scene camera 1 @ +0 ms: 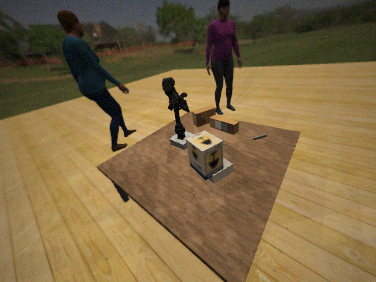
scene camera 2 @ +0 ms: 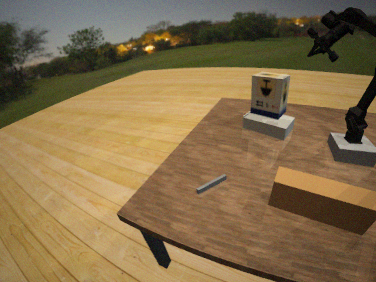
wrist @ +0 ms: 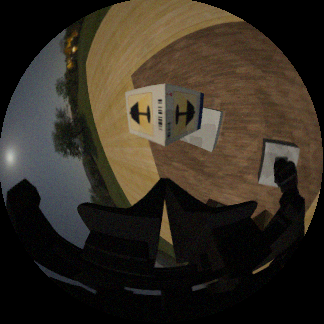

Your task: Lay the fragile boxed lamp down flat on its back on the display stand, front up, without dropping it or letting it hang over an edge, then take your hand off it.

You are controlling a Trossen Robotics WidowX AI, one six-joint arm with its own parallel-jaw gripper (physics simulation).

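Seen in the pictures: gripper, fingertip midpoint: (scene camera 1: 189, 112) (scene camera 2: 307, 56) (wrist: 164, 181); arm's base at its link origin: (scene camera 1: 181, 137) (scene camera 2: 352, 140) (wrist: 280, 164).
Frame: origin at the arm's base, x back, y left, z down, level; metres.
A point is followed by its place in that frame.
The boxed lamp (scene camera 1: 205, 154) {x -0.437, y -0.380, z -0.200 m} (scene camera 2: 269, 95) {x -0.401, y -0.212, z -0.132 m} (wrist: 165, 114) {x -0.307, y -0.252, z -0.228 m} is a white box with yellow panels, black lamp pictures and a dark blue band at its bottom. It stands upright on the low pale grey display stand (scene camera 1: 224, 172) {x -0.506, y -0.265, z 0.021 m} (scene camera 2: 266, 126) {x -0.413, y -0.123, z 0.014 m} (wrist: 212, 132) {x -0.293, y -0.154, z -0.003 m}, toward the stand's far side in scene camera 2. In scene camera 1 the box hides part of the stand. My black gripper (scene camera 1: 188, 110) {x -0.235, y -0.172, z -0.347 m} (scene camera 2: 309, 55) {x -0.235, y -0.172, z -0.347 m} (wrist: 164, 181) {x -0.235, y -0.172, z -0.347 m} is shut and empty, its fingertips together. It is raised in the air on the arm-base side of the box, apart from it.
The arm's pale base block (scene camera 1: 178, 141) {x -0.006, y -0.064, z 0.006 m} (scene camera 2: 350, 152) {x -0.053, y 0.092, z 0.009 m} (wrist: 268, 163) {x -0.061, y -0.006, z 0.002 m} stands on the brown table (scene camera 1: 150, 170) {x 0.041, y -0.419, z 0.066 m} (scene camera 2: 225, 225) {x -0.569, y 0.461, z 0.066 m} (wrist: 240, 75) {x -0.095, y -0.355, z 0.066 m}. Brown blocks (scene camera 1: 204, 115) (scene camera 2: 320, 202) and a thin grey bar (scene camera 1: 260, 136) {x -0.644, y 0.300, z 0.048 m} (scene camera 2: 211, 184) {x -0.642, y 0.308, z 0.049 m} lie on it. Two people (scene camera 1: 95, 75) (scene camera 1: 223, 50) are beyond the table.
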